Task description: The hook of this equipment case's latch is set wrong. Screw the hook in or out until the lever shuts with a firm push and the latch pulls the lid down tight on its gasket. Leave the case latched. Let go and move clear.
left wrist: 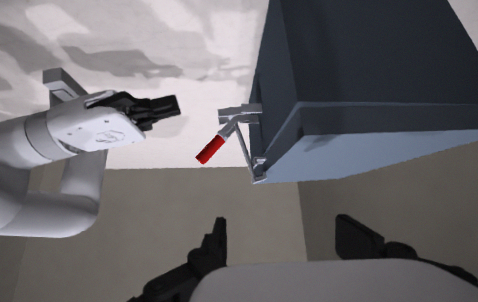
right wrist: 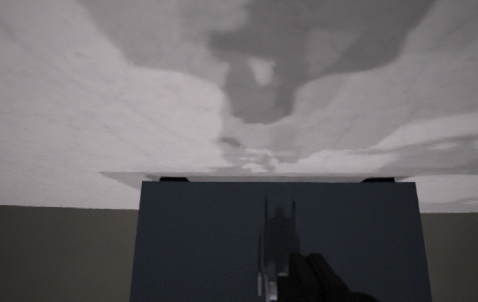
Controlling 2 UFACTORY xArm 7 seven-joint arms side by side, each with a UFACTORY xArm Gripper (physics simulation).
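Frame: origin at the left arm's base, x ahead, y left, z up, level; millimetres.
Where they show: left gripper, between the fingertips: [left wrist: 281,234]; right gripper, between the fingertips: [left wrist: 178,104] [right wrist: 303,280].
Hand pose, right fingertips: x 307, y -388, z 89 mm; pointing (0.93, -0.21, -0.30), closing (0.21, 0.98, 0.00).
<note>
Each offset is from my right fingertips to the centre of the thing. "spot": to the spot under its first point. Level surfaces: height alone.
The dark blue equipment case [left wrist: 360,55] [right wrist: 200,240] has a lighter blue lid face {spot: dx +240, dy +57, dz +119 mm} [left wrist: 360,150] low in the left wrist view. The latch bracket {spot: dx +125, dy -4, dz +27 mm} [left wrist: 252,112] stands out from its side. The red-handled lever {dx +54, dy -12, dz +82 mm} [left wrist: 211,149] sticks out away from the case. A thin hook rod {spot: dx +107, dy -17, dz +78 mm} [left wrist: 243,145] runs from the lever to the catch {spot: dx +130, dy -29, dz +104 mm} [left wrist: 259,162] at the lid edge; whether it is seated is unclear. My right gripper [left wrist: 178,104] [right wrist: 303,280] is shut, its tips a short gap from the bracket. My left gripper [left wrist: 281,234] is open and apart from the latch.
The right arm [left wrist: 45,135] reaches in from the left in the left wrist view. The pale marbled table {dz -89 mm} [left wrist: 200,30] [right wrist: 75,125] lies under the case, with arm shadows across it. Two black feet or hinges [right wrist: 174,179] [right wrist: 379,179] show at the case's far edge.
</note>
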